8 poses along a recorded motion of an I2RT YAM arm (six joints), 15 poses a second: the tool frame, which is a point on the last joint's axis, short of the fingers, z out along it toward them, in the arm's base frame.
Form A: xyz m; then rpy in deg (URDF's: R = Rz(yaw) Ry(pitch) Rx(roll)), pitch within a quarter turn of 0, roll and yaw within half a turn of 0.
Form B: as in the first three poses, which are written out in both.
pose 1, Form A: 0.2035, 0.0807, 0.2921, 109.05, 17.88, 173.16
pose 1, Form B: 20.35, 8.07, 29.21, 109.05, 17.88, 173.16
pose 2, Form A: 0.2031, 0.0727, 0.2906, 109.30, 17.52, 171.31
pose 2, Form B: 20.31, 7.27, 29.06, 109.30, 17.52, 171.31
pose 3, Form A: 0.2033, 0.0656, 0.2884, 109.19, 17.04, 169.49
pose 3, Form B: 20.33, 6.56, 28.84, 109.19, 17.04, 169.49
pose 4, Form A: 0.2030, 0.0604, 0.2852, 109.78, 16.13, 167.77
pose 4, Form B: 20.30, 6.04, 28.52, 109.78, 16.13, 167.77
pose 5, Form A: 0.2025, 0.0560, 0.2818, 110.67, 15.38, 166.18
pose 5, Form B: 20.25, 5.60, 28.18, 110.67, 15.38, 166.18
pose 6, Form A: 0.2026, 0.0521, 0.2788, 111.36, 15.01, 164.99
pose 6, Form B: 20.26, 5.21, 27.88, 111.36, 15.01, 164.99
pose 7, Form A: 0.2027, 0.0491, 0.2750, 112.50, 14.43, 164.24
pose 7, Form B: 20.27, 4.91, 27.50, 112.50, 14.43, 164.24
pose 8, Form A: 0.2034, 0.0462, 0.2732, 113.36, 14.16, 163.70
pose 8, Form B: 20.34, 4.62, 27.32, 113.36, 14.16, 163.70
